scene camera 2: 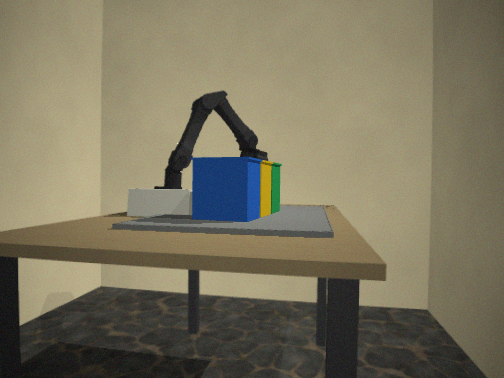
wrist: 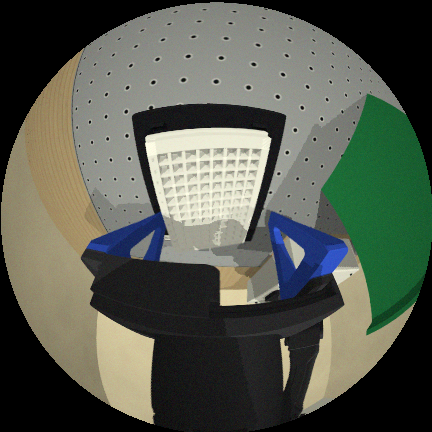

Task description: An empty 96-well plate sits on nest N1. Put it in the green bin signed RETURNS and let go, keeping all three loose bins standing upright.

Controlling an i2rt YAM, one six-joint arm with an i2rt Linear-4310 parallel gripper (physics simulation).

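Frame: origin at the arm's base, x back, y right, z up, level; metres.
Where they show: gripper, fingertip midpoint: [wrist: 216,217]; arm's base, origin of the base link: [scene camera 2: 172,191].
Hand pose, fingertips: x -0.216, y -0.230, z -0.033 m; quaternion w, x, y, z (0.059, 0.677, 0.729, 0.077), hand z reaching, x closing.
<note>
Things, the pixels of their top centre, and the offset from my fingertips. Level surfaces: height alone.
- white 96-well plate, middle of its top: [wrist: 208,215] dx -0.008, dy -0.007, dz +0.006 m
- black nest, middle of its top: [wrist: 206,194] dx -0.008, dy -0.010, dz -0.020 m
- green bin, middle of its top: [scene camera 2: 254,163] dx -0.091, dy +0.204, dz +0.144 m
- yellow bin, middle of its top: [scene camera 2: 242,161] dx -0.063, dy +0.334, dz +0.144 m
- blue bin, middle of its top: [scene camera 2: 227,158] dx -0.036, dy +0.464, dz +0.144 m
- grey perforated board, its level: dz -0.036 m
- wooden table, its level: dz -0.049 m
The white 96-well plate [wrist: 212,175] sits in a black nest [wrist: 210,114] in the wrist view; its wells look empty. My gripper [wrist: 216,217] is open, its blue fingers wide apart above the near end of the plate, touching nothing that I can see. In the scene view the fingers are hidden behind the bins. The green bin [scene camera 2: 276,188] [wrist: 382,200] stands upright, at the right in the wrist view; its sign does not show. The yellow bin [scene camera 2: 266,189] and the blue bin [scene camera 2: 220,189] stand upright beside it in the scene view.
A grey perforated board [scene camera 2: 305,222] [wrist: 200,50] lies on the wooden table [scene camera 2: 225,250] [wrist: 47,130] under the nest and bins. A white block [scene camera 2: 155,202] stands by the arm's base. The green bin's wall rises close to the right of my gripper.
</note>
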